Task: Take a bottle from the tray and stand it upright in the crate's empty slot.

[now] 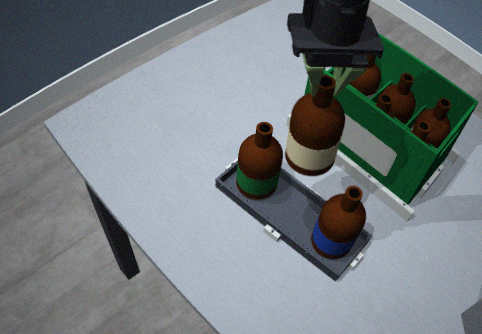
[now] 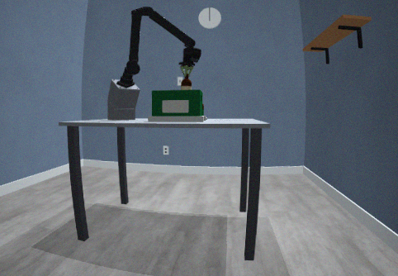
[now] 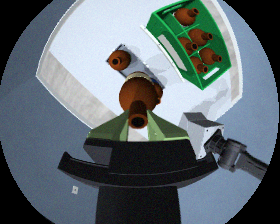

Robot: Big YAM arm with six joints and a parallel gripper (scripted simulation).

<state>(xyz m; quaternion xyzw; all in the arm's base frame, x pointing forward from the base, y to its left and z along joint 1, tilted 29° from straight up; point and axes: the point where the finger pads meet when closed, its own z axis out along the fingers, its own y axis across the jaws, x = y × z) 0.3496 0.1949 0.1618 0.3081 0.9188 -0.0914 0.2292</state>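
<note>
The brown bottle lies 60 mm below my hand. Also, from my hand: grey tray (300 mm below); crate (250 mm to the right, 230 mm below, 10 mm behind).
</note>
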